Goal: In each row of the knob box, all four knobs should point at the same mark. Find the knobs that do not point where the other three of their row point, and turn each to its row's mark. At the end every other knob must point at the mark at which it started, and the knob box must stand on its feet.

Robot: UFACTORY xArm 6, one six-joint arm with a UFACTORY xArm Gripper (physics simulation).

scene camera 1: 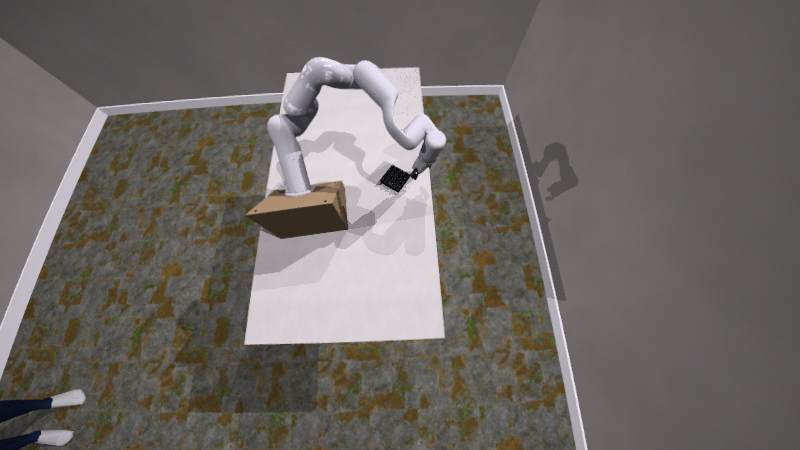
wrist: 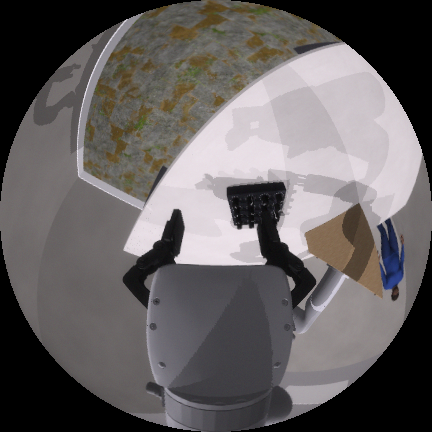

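Where they show: gripper, fingertip midpoint: (scene camera 1: 420, 171) (wrist: 220, 218); arm's base, link origin: (scene camera 1: 300, 191) (wrist: 338, 268).
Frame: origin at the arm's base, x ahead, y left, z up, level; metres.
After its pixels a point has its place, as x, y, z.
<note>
The black knob box (scene camera 1: 394, 178) @(0.418, 0.086, -0.121) (wrist: 256, 190) @(0.463, 0.059, -0.125) stands on the white table, with rows of black knobs on its top. The knobs are too small and dark to tell where each one points. My gripper (scene camera 1: 414, 174) @(0.537, 0.061, -0.038) (wrist: 220, 218) @(0.537, 0.061, -0.038) is open and empty. In scene camera 1 it is close to the right corner of the box. In the wrist view its right finger overlaps the near right part of the box and hides some knobs there; its left finger is off to the left of the box. Whether the finger touches the box cannot be told.
The white table (scene camera 1: 346, 302) @(0.150, -0.472, -0.144) (wrist: 210, 165) @(0.547, 0.079, -0.144) has its right edge close beyond my gripper in scene camera 1. A brown box-shaped base (scene camera 1: 307, 215) @(0.058, -0.148, 0.074) (wrist: 345, 245) @(0.171, -0.049, -0.045) carries the arm, left of the knob box. A person (scene camera 1: 58, 400) (wrist: 391, 255) in blue is off the table.
</note>
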